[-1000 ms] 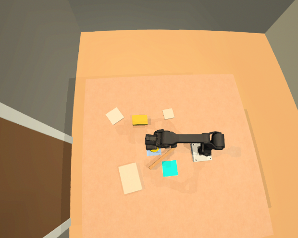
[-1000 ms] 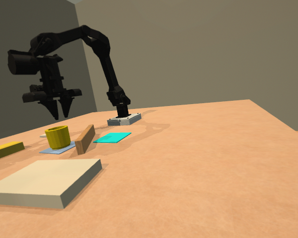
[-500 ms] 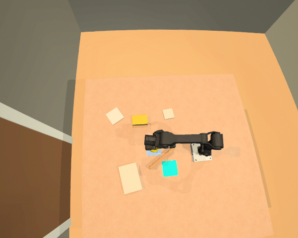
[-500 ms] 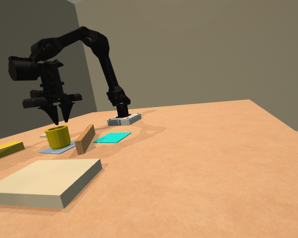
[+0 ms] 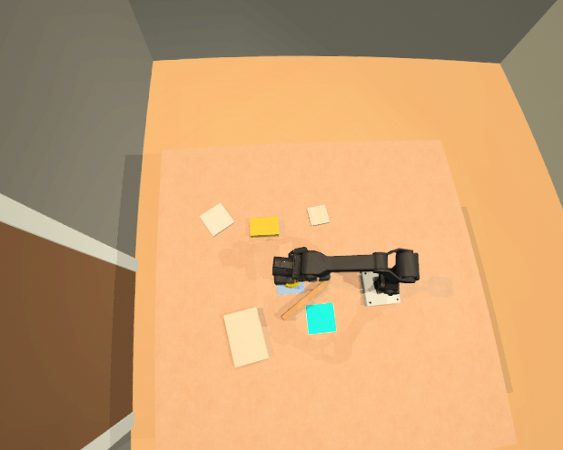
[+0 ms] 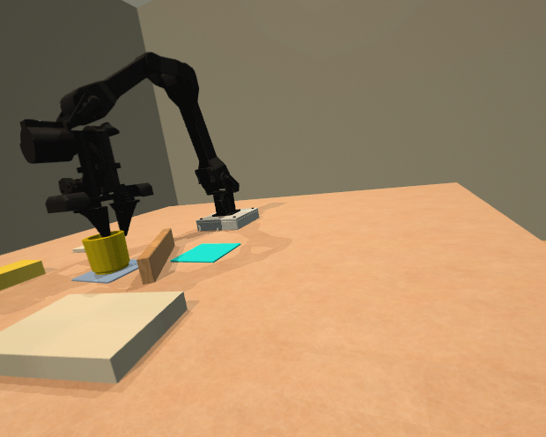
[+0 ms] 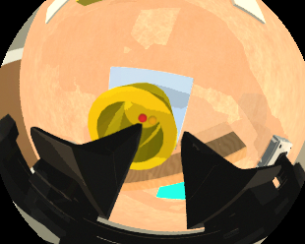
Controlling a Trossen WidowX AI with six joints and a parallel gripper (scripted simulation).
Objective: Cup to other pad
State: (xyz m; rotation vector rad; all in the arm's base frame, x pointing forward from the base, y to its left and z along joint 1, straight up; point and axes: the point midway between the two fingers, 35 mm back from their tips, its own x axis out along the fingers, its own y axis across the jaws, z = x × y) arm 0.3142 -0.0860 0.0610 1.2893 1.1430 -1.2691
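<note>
Right now the yellow cup is 2 cm ahead of my gripper tip and 2 cm below it. From my gripper tip the other things lie so: wooden bar 2 cm behind, 8 cm to the left, 4 cm below; red marble 2 cm ahead, 1 cm to the left, 4 cm below; light blue pad 2 cm ahead, 7 cm below.
</note>
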